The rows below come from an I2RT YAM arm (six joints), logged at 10 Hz.
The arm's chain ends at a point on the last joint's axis. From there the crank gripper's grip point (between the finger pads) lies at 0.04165 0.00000 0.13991 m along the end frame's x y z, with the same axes.
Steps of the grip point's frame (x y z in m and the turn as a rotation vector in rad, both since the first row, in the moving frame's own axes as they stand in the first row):
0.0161 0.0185 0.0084 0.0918 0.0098 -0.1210
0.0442 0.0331 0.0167 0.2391 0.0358 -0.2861
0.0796 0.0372 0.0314 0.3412 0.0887 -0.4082
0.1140 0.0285 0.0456 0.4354 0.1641 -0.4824
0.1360 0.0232 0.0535 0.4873 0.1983 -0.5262
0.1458 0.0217 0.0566 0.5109 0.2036 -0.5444
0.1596 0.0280 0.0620 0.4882 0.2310 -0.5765
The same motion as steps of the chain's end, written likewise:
0.0158 0.0364 0.0096 0.0918 0.0098 -0.1210
0.0457 0.0779 0.0236 0.2391 0.0358 -0.2861
0.0808 0.1007 0.0462 0.3412 0.0887 -0.4082
0.1121 0.1075 0.0707 0.4354 0.1641 -0.4824
0.1342 0.1103 0.0846 0.4873 0.1983 -0.5262
0.1453 0.1120 0.0899 0.5109 0.2036 -0.5444
0.1568 0.1176 0.0956 0.4882 0.2310 -0.5765

